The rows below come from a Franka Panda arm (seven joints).
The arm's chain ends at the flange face. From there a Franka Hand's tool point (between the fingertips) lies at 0.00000 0.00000 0.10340 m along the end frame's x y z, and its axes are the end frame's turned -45 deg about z.
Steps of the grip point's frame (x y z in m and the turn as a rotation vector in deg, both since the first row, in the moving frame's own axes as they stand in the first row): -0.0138, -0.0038, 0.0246, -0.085, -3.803, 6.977; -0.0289, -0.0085, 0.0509, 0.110, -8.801, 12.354; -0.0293, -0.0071, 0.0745, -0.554, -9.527, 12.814
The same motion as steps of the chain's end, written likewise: -0.0074, 0.0024, 0.0248, -2.749, -2.629, 6.977; -0.0140, 0.0047, 0.0521, -6.145, -6.301, 12.354; -0.0130, 0.0043, 0.0759, -7.128, -6.345, 12.814
